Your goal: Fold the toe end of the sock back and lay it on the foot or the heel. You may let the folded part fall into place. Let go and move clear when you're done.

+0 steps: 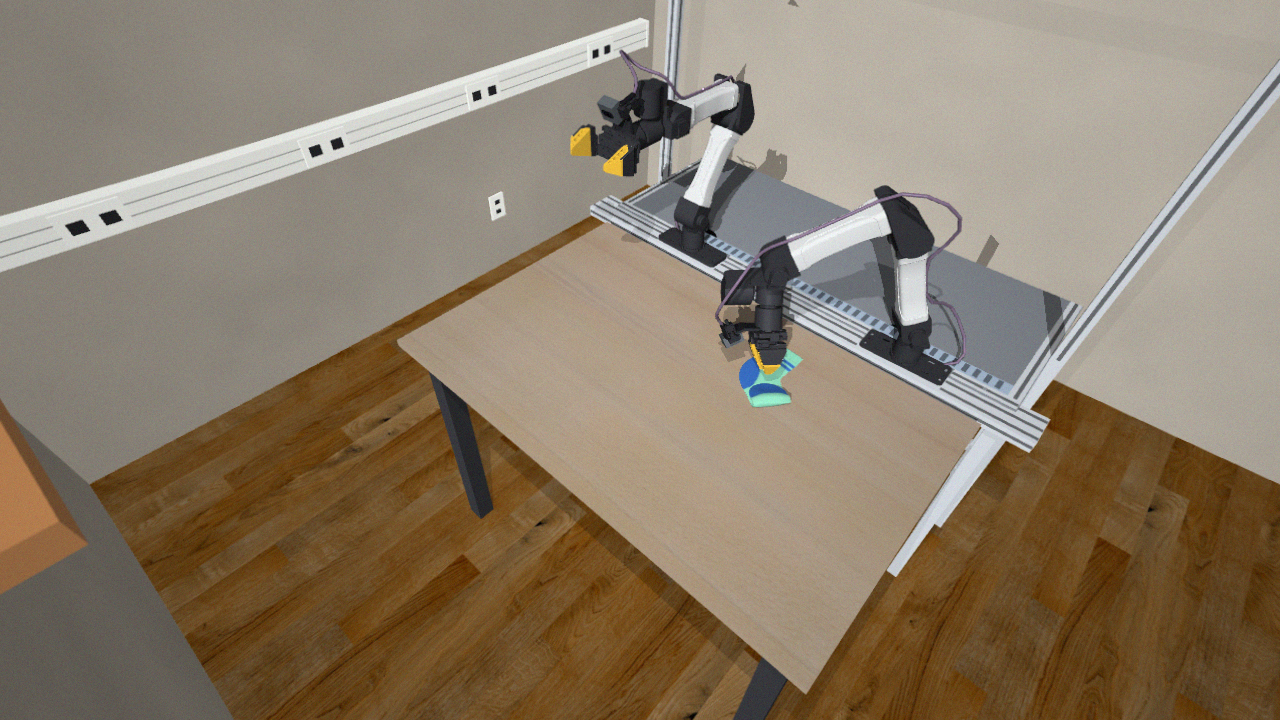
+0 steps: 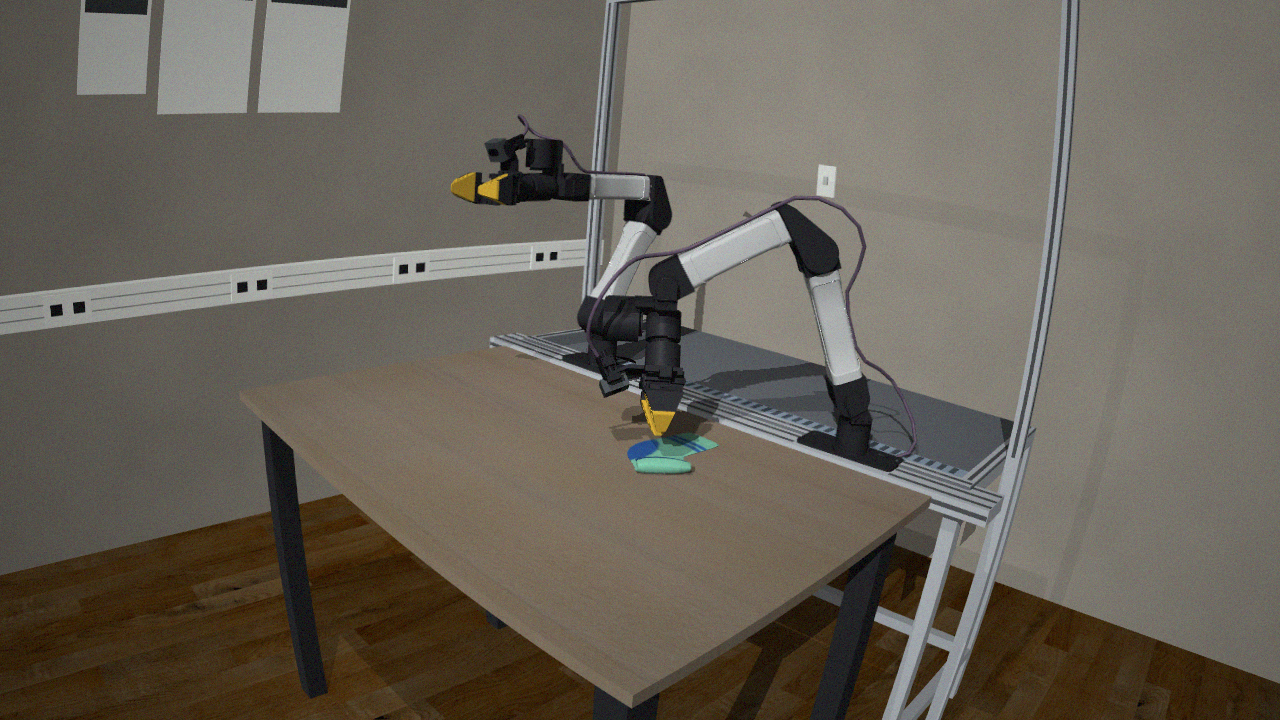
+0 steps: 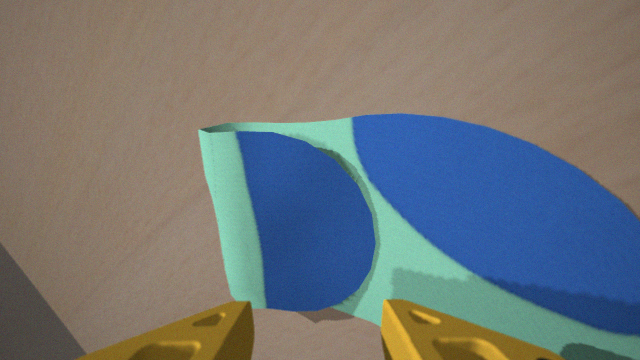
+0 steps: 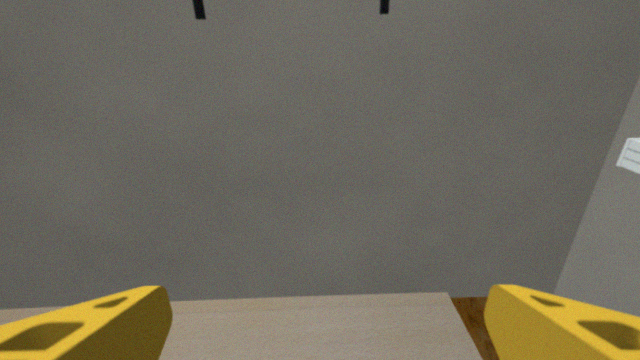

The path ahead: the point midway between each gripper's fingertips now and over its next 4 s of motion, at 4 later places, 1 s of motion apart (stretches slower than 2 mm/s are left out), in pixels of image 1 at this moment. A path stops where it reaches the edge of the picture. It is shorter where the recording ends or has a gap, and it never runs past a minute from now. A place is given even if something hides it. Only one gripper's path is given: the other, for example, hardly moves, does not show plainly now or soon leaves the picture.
The left gripper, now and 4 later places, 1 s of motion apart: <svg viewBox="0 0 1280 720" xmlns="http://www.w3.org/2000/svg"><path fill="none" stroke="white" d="M765 371L765 366L787 368L870 326L883 318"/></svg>
